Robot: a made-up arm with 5 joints.
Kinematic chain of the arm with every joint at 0, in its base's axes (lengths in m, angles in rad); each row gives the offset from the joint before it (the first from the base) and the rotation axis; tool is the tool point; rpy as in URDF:
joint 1: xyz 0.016 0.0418 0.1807 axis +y
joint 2: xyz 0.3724 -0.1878 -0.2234 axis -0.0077 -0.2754 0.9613
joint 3: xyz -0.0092 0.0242 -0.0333 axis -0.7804 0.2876 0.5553
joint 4: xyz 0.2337 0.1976 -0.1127 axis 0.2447 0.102 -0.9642
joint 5: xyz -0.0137 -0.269 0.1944 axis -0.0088 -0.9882 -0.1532
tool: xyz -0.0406 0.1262 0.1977 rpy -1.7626 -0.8 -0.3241
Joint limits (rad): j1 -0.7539..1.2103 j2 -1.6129..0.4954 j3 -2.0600..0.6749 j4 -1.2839..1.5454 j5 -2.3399..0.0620
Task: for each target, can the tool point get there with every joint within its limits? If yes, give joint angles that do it. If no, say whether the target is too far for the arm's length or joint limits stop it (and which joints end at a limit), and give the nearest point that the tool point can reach.
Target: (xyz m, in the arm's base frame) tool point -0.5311 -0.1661 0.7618
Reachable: no: joint limits stop it (at a limit: joint 1, joint 3) | nearest point -0.1636 -0.1806 0.1911 | short by 0.679 m
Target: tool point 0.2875 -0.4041 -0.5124
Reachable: yes | joints 0.8080 -1.1479 0.2938 0.0870 -1.5130
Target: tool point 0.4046 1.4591 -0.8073
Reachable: no: too far | nearest point 0.2487 0.3558 -0.4108 | short by 1.183 m
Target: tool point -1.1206 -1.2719 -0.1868
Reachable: no: too far | nearest point -0.2167 -0.5228 -0.1694 | short by 1.174 m
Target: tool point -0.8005 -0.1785 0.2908
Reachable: no: joint limits stop it (at a limit: joint 1, joint 3) | nearest point -0.2648 -0.2083 0.0706 | short by 0.580 m
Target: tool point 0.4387 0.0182 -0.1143
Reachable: yes | joints 0.5996 0.2403 0.2573 0.4167 -0.3280
